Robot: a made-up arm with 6 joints.
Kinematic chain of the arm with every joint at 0, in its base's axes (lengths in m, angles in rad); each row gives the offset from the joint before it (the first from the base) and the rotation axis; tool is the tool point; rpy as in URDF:
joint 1: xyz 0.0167 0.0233 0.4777 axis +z
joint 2: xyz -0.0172 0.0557 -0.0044 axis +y
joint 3: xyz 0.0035 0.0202 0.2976 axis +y
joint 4: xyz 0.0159 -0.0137 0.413 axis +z
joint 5: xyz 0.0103 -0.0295 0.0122 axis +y
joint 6: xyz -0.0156 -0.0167 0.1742 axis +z
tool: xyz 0.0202 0.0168 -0.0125 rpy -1.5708 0 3.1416
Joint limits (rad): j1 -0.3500..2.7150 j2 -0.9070..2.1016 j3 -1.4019..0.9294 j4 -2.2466..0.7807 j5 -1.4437..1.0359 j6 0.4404..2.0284
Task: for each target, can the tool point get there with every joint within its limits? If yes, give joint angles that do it. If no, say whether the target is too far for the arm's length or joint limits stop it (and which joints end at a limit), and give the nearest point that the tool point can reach.
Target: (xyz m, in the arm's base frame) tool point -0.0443 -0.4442 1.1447
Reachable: yes | joints 1.8147 -0.4596 -0.0318 -1.0644 -1.0536 0.7866
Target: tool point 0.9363 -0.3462 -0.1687
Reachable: no: too far | nearest point 0.7125 -0.2107 -0.0022 | short by 0.310 m
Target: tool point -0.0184 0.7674 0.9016
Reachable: yes | joints 1.6252 1.0109 -0.0197 -0.8370 0.4696 0.7349
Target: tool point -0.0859 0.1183 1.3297
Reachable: yes | joints 1.8336 0.4080 -0.3309 -0.9390 -0.0693 1.8039
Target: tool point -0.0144 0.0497 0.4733
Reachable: no: joint limits stop it (at a limit: joint 2, joint 3, joint 5, joint 6) | nearest point -0.2835 0.2781 0.7203 | short by 0.431 m
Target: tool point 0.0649 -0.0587 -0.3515
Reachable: no: joint limits stop it (at a limit: joint 1, joint 2, joint 3, joint 5, joint 6) | nearest point 0.1709 -0.0359 -0.2334 | short by 0.160 m
